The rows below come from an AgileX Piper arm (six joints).
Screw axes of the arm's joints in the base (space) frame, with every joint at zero. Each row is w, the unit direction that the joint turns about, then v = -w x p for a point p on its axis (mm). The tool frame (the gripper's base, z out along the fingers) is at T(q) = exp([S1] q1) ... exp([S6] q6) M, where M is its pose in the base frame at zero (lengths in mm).
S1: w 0 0 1 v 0 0 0
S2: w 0 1 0 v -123 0 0
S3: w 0 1 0 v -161.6 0 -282.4
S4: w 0.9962 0 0.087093 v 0 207.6 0
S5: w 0 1 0 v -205.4 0 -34.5
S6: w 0.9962 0 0.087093 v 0 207.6 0
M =
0.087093 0 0.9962 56.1
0 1 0 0
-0.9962 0 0.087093 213.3
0 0 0 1
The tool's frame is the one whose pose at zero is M.
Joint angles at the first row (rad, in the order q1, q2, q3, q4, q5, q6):
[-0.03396 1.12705 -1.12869 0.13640 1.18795 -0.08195]
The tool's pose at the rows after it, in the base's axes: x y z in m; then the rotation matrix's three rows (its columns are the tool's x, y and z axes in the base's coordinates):
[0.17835 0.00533 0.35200], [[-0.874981 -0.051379 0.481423], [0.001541 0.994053 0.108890], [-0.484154 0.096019 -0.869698]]
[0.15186 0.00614 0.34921], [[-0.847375 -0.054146 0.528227], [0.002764 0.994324 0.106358], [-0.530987 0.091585 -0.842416]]
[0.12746 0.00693 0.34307], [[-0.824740 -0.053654 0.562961], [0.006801 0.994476 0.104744], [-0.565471 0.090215 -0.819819]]
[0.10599 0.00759 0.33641], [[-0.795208 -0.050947 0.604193], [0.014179 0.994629 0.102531], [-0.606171 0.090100 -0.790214]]
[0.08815 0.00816 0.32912], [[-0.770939 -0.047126 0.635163], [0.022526 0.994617 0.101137], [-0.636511 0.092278 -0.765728]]
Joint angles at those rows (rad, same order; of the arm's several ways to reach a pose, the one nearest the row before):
[-0.03395 1.02816 -1.03841 0.13639 1.16955 -0.08194]
[-0.03399 0.91486 -0.96225 0.13642 1.15216 -0.08199]
[-0.03400 0.80810 -0.88946 0.13642 1.14438 -0.07812]
[-0.03393 0.70572 -0.82400 0.13638 1.13018 -0.07137]
[-0.03408 0.61711 -0.76928 0.13648 1.12432 -0.06301]

